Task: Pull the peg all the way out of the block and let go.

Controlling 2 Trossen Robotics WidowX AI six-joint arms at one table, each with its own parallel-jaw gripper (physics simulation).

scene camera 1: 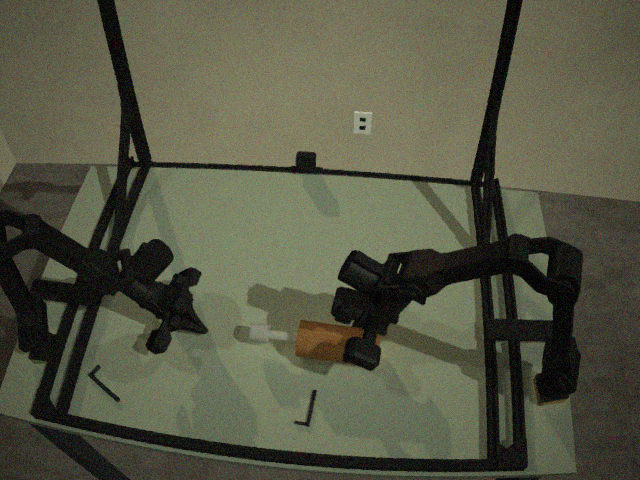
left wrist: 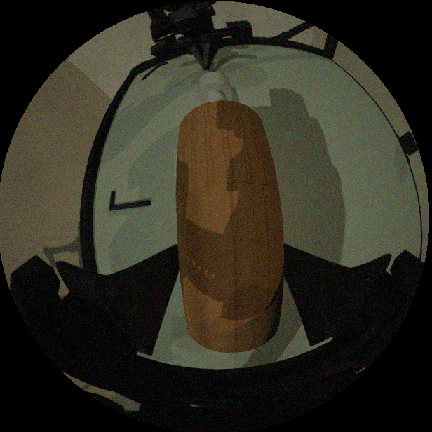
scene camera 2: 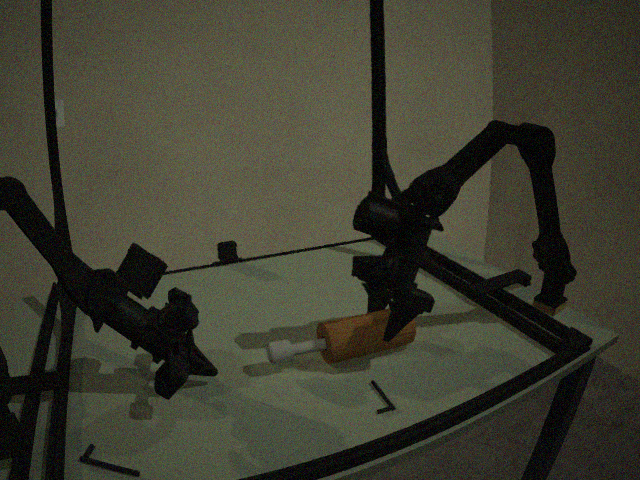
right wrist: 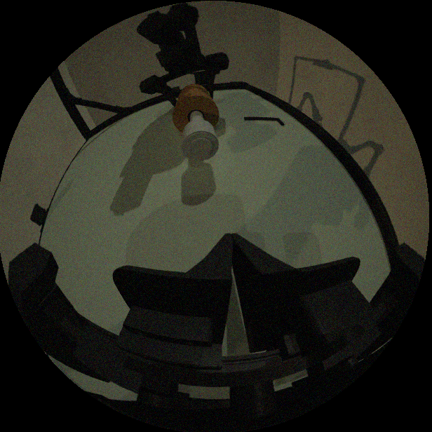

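Seen in the pictures: left gripper, between the fingertips: (scene camera 2: 377,333); right gripper, between the fingertips: (scene camera 1: 206,332) (scene camera 2: 216,373); left arm's base, origin of its link: (scene camera 1: 552,386) (scene camera 2: 550,299); right arm's base, origin of its link: (scene camera 1: 43,347) (scene camera 2: 2,445).
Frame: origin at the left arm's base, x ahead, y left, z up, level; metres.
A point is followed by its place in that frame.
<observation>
An orange-brown wooden block (scene camera 1: 320,341) @(x 0.465, y -0.125, z 0.048 m) (scene camera 2: 351,335) @(x 0.476, y -0.117, z 0.040 m) (left wrist: 230,175) (right wrist: 195,102), a thick cylinder, lies on its side. My left gripper (scene camera 1: 368,336) (scene camera 2: 379,325) @(x 0.410, y -0.131, z 0.013 m) (left wrist: 230,250) is shut on it around its body. The pale peg (scene camera 1: 258,332) @(x 0.583, y -0.158, z 0.034 m) (scene camera 2: 281,351) @(x 0.586, y -0.151, z 0.029 m) (left wrist: 215,82) (right wrist: 201,142) has a wide head pointing away from the block, toward the left of both scene views. Its narrow shaft runs into the hole in the block's end; the depth is hidden. My right gripper (scene camera 1: 206,330) @(x 0.692, y -0.178, z 0.003 m) (scene camera 2: 216,372) @(x 0.692, y -0.178, z 0.003 m) (left wrist: 205,69) (right wrist: 230,238) is shut and empty, its fingertips together, apart from the peg's head.
A black L-shaped piece (scene camera 1: 311,408) @(x 0.488, y -0.011, z -0.014 m) (scene camera 2: 383,396) @(x 0.491, y -0.008, z -0.014 m) (left wrist: 130,205) (right wrist: 262,118) lies in front of the block. Another L-shaped piece (scene camera 1: 104,384) @(x 0.911, y -0.058, z -0.012 m) (scene camera 2: 111,466) @(x 0.910, y -0.050, z -0.012 m) lies at the front left. A black frame (scene camera 1: 258,456) @(x 0.588, y 0.091, z 0.001 m) (scene camera 2: 465,400) @(x 0.417, y 0.099, z 0.002 m) borders the pale table.
</observation>
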